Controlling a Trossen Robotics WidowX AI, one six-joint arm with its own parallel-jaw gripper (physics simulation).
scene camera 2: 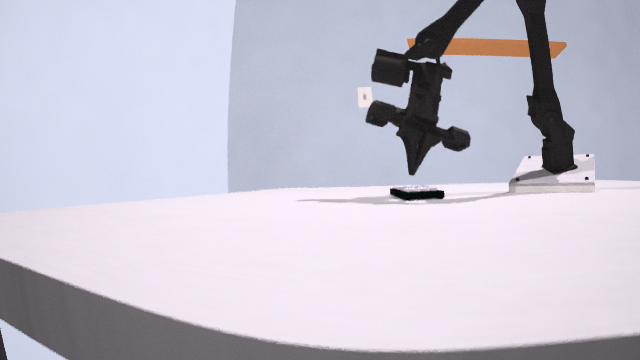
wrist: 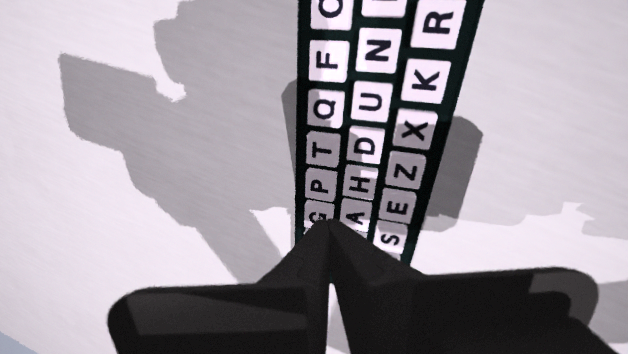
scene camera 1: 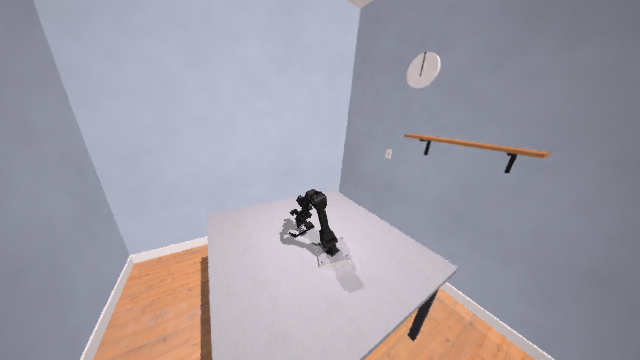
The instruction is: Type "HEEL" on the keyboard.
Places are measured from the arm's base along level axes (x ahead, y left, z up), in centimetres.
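Where they show: gripper, between the fingertips: (scene camera 2: 411,174) (wrist: 326,228) (scene camera 1: 297,227); arm's base, origin of its link: (scene camera 2: 559,167) (scene camera 1: 332,251).
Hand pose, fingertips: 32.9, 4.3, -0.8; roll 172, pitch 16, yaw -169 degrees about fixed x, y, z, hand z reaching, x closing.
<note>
Each offset is from my fingertips to the top centre of the thing, as dx, dy, dz. Level surfaces: height alone.
The keyboard {-0.6, -3.7, -2.0} (scene camera 1: 294,233) (scene camera 2: 417,194) (wrist: 458,65) is a small dark green board with white letter keys, lying flat on the table. In the wrist view the H key {-0.9, -1.4, -2.0} (wrist: 359,181) is in the middle row, above the A key, and the E key {-2.8, -0.7, -2.0} (wrist: 397,207) is in the right row between Z and S. The L key does not show in the wrist view. My gripper (scene camera 2: 412,174) (wrist: 326,228) is shut and empty, pointing down with its tips a little above the keyboard. In the wrist view the tips overlap the lower edge of the G key and hide keys below it.
The pale table {dz -3.8} (scene camera 1: 260,300) (scene camera 2: 320,280) carries the keyboard and the arm's white base plate (scene camera 1: 325,262) (scene camera 2: 530,187). The base plate is right of the keyboard in scene camera 2. The arm's shadow falls across the keyboard and table. A wooden shelf (scene camera 1: 475,145) (scene camera 2: 485,48) is on the wall.
</note>
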